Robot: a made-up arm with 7 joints.
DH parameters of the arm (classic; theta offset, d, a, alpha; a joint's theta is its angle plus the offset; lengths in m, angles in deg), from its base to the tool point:
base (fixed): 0 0.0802 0 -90
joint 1: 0 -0.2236 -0.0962 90
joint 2: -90 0.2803 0.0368 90
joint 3: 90 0.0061 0.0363 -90
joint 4: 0 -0.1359 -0.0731 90
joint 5: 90 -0.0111 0.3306 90
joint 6: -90 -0.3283 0.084 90
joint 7: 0 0.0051 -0.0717 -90
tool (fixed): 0 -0.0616 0 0
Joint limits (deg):
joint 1: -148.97..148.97
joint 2: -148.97..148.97
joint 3: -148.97..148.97
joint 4: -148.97..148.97
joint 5: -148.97..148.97
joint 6: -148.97..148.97
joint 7: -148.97..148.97
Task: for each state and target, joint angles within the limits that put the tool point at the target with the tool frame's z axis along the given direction. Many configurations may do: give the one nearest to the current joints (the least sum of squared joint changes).
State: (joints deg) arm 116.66 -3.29 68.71 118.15 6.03 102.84 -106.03
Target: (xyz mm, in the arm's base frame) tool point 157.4 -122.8 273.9 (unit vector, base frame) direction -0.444 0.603 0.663
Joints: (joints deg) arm 131.40 8.61 76.47 104.28 -22.46 117.45 -122.67
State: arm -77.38 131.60 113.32 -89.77 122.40 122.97 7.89
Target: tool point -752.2 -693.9 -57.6 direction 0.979 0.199 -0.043
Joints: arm -73.71 148.97 147.98 -120.45 146.05 141.59 51.36
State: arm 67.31 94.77 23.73 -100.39 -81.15 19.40 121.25
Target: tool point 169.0 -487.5 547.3 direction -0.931 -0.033 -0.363
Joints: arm 62.71 97.44 28.91 -89.71 -87.16 -3.04 124.98
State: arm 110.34 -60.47 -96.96 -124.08 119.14 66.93 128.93
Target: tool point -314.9 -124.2 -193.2 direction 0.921 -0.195 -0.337
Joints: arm 82.83 -92.33 -128.72 -145.18 146.99 45.82 108.75
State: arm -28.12 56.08 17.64 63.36 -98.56 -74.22 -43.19
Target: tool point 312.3 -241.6 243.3 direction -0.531 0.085 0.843
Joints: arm 12.21 19.89 21.98 108.77 -123.26 -126.61 -63.92
